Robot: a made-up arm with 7 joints.
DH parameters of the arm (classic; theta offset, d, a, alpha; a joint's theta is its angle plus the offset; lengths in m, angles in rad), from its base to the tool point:
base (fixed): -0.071 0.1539 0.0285 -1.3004
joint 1: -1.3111 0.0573 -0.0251 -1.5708
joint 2: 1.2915 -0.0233 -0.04 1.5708
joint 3: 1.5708 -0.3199 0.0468 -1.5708
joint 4: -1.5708 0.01 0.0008 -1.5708
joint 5: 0 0.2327 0.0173 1.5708
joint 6: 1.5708 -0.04 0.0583 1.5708
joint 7: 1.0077 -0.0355 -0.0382 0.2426
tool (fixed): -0.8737 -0.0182 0 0
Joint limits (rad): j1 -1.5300..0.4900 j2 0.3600..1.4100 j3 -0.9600..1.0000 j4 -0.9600..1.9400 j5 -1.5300..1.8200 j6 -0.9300..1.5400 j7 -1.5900..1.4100
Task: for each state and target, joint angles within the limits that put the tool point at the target. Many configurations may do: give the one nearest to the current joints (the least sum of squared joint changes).
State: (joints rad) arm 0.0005 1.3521 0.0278 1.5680 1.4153 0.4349 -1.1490
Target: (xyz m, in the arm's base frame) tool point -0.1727 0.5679 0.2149
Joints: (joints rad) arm 0.4900 1.3459 0.1910 1.9400 1.3115 0.1447 -0.8635
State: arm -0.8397 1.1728 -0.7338 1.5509 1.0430 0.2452 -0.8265
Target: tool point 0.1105 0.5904 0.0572
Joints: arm -0.6614 1.2410 -0.6961 1.8258 1.0070 0.3532 -0.7997
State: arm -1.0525 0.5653 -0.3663 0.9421 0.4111 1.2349 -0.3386
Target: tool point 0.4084 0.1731 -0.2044
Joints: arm -0.8955 0.4214 -0.4047 1.0317 0.4294 1.1353 -0.2877
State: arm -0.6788 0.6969 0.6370 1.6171 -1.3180 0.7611 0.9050
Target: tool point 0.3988 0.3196 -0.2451
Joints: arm -0.7344 0.5221 0.6181 1.6416 -1.3237 0.6096 0.9643
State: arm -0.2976 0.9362 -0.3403 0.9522 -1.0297 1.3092 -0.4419
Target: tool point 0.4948 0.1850 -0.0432
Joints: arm -1.0730 0.5974 -0.2637 1.0887 -1.0372 0.9992 -0.3552
